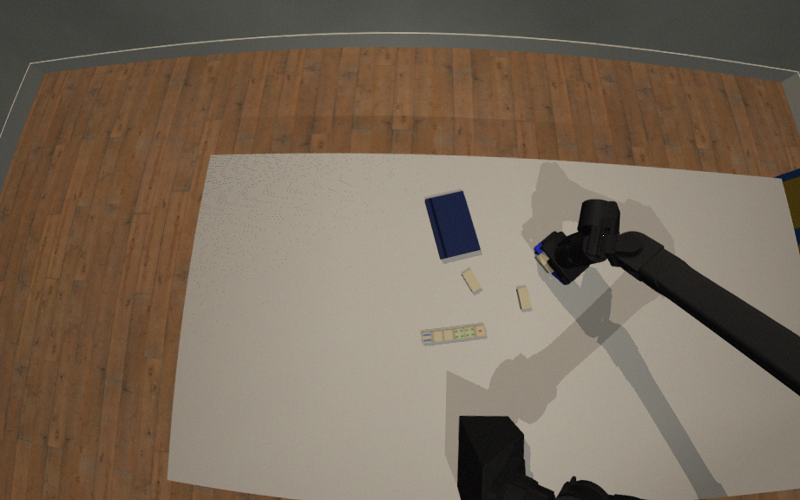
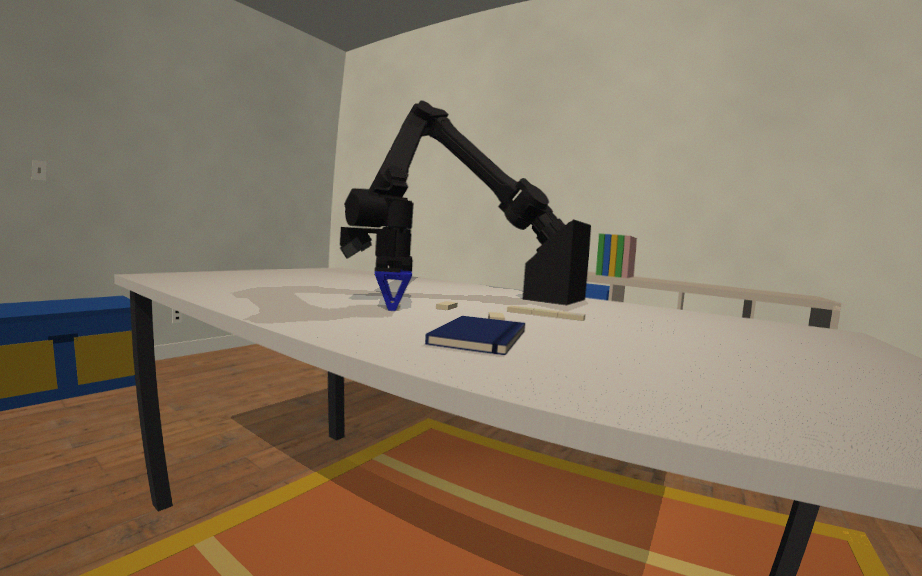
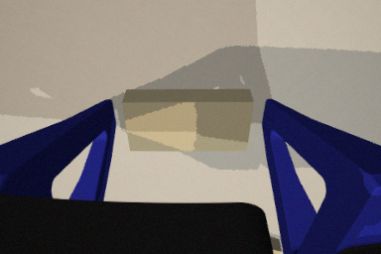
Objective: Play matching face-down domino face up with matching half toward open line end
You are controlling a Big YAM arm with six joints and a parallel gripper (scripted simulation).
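The domino lies right at my hand. Round my hand: dark blue book (23 cm to the left, 12 cm ahead).
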